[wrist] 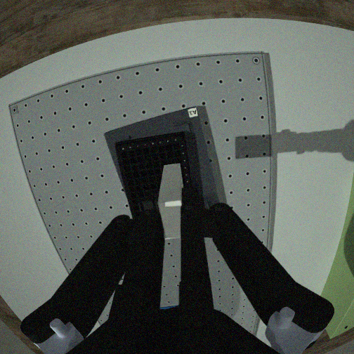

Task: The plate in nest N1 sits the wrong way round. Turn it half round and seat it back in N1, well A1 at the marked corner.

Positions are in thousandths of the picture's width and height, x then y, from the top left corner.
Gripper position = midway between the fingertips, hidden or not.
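You'd see the gripper (493,504) here, and a black well plate (400,453) too.
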